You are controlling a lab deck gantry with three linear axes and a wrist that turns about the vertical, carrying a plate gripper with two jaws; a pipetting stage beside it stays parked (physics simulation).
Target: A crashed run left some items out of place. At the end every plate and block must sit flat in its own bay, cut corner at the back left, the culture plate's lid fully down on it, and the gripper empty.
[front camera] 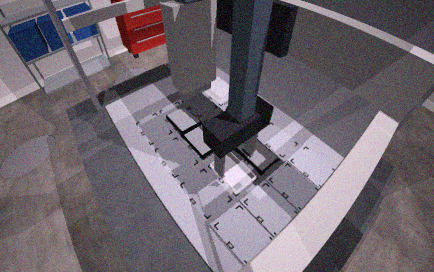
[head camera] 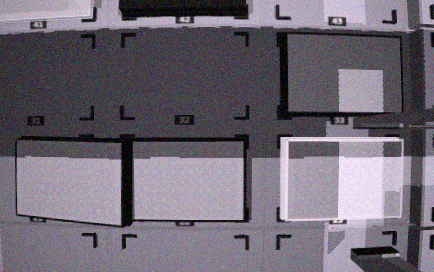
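Seen in the pictures: gripper, fingertip midpoint: (front camera: 233, 163) (head camera: 373, 188); robot's base, link origin: (front camera: 136, 123).
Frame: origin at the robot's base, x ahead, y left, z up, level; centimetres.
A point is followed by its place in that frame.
A clear plate with a pale rim (front camera: 240, 181) @(x 43.6, y 14.1, z 1.5 cm) (head camera: 310, 180) @(x 35.5, y 15.0, z 1.4 cm) lies over bay 23, squared to it; whether a lid is on it I cannot tell. My gripper (front camera: 236, 161) @(x 39.2, y 15.0, z 5.5 cm) (head camera: 376, 188) @(x 39.2, y 15.0, z 5.5 cm) is open around it, with gaps between jaws and plate in the head view. A dark-edged plate (front camera: 261, 156) @(x 41.4, y 25.6, z 1.4 cm) (head camera: 320, 60) @(x 36.5, y 27.0, z 1.4 cm) sits in bay 33. Another (front camera: 198, 140) @(x 23.1, y 13.6, z 1.4 cm) (head camera: 188, 187) @(x 23.4, y 14.4, z 1.4 cm) sits at bay 22. A third (front camera: 182, 120) @(x 12.3, y 14.2, z 2.3 cm) (head camera: 70, 187) @(x 11.9, y 14.4, z 2.2 cm) is shifted right out of bay 21, against the bay 22 plate, and looks slightly tipped, right end higher.
A black block (head camera: 183, 6) @(x 22.9, y 32.3, z 1.6 cm) shows at bay 42, cut off by the head view's top edge. A clear, pale piece (front camera: 218, 91) @(x 9.3, y 33.9, z 4.2 cm) (head camera: 45, 9) @(x 8.8, y 32.3, z 2.1 cm) is at bay 41. The gripper column (front camera: 245, 60) @(x 40.6, y 13.0, z 39.4 cm) hides part of the deck. A grey tower (front camera: 190, 50) stands behind.
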